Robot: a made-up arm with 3 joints.
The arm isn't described. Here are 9 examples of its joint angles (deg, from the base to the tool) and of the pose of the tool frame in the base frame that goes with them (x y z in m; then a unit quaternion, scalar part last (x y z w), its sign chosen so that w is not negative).
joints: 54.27 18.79 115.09
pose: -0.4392 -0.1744 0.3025 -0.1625 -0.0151 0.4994 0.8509
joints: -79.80 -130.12 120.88
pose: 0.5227 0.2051 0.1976 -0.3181 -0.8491 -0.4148 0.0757
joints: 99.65 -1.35 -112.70
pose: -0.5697 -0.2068 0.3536 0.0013 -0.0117 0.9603 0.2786
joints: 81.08 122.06 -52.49
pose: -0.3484 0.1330 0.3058 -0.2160 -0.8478 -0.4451 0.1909
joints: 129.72 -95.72 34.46
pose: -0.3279 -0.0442 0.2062 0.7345 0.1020 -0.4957 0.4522
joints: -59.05 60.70 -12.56
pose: 0.1944 -0.1161 0.3923 0.2956 -0.4098 0.3406 0.7929
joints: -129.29 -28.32 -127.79
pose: 0.2386 0.6032 0.2527 -0.1913 -0.1524 0.0127 0.9695
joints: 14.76 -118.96 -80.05
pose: -0.0116 -0.4296 -0.1066 -0.4647 0.7254 -0.3738 0.3437
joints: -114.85 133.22 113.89
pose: 0.3870 0.2451 -0.0257 -0.0077 0.9178 -0.3616 0.1638
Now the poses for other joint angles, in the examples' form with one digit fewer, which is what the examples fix.
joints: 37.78 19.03 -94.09
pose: -0.084 -0.527 0.430 0.078 -0.146 -0.901 0.402
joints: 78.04 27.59 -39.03
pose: -0.239 -0.241 0.437 -0.080 -0.225 -0.828 0.507
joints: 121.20 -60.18 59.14
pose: -0.323 -0.004 0.362 0.501 -0.001 -0.446 0.741
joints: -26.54 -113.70 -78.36
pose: 0.297 -0.313 -0.104 -0.664 0.510 -0.239 0.492
